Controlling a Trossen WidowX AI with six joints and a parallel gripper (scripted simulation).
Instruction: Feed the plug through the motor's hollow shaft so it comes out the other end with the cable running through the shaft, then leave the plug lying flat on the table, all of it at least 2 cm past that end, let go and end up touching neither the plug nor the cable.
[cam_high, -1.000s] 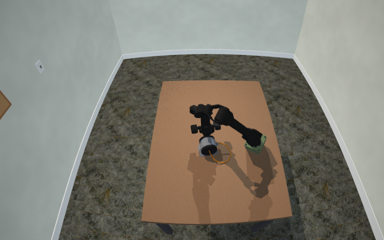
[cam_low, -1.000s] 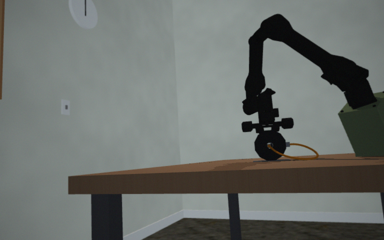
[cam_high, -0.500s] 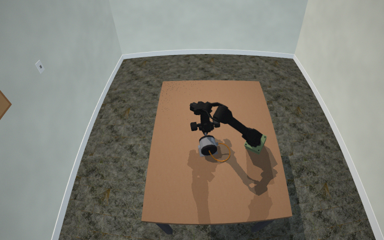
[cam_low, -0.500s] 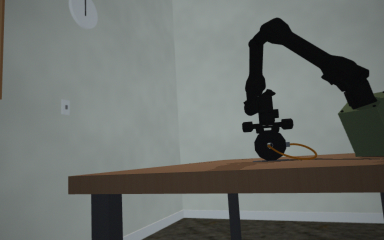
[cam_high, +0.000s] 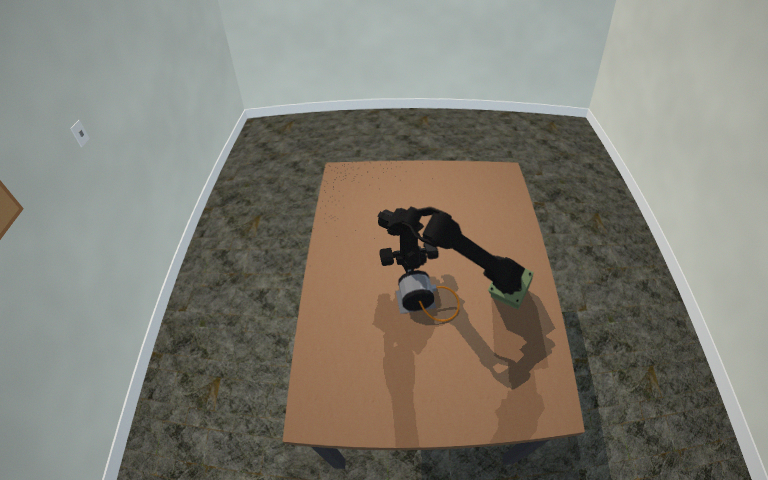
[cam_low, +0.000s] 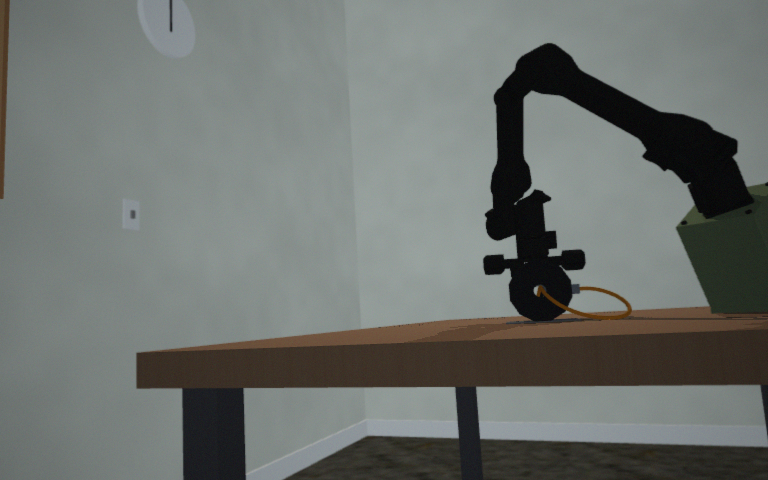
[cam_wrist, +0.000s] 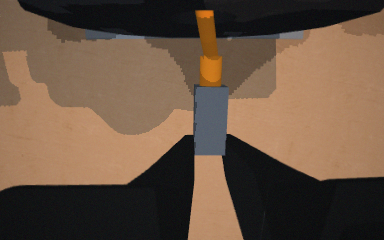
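Now: hand 4 cm to the right of the orange cable, 2 cm above it and 1 cm past it. From my hand the other things lie so: plug 3 cm below, 2 cm to the left; then grey stub 9 cm behind, 8 cm to the left, 1 cm below.
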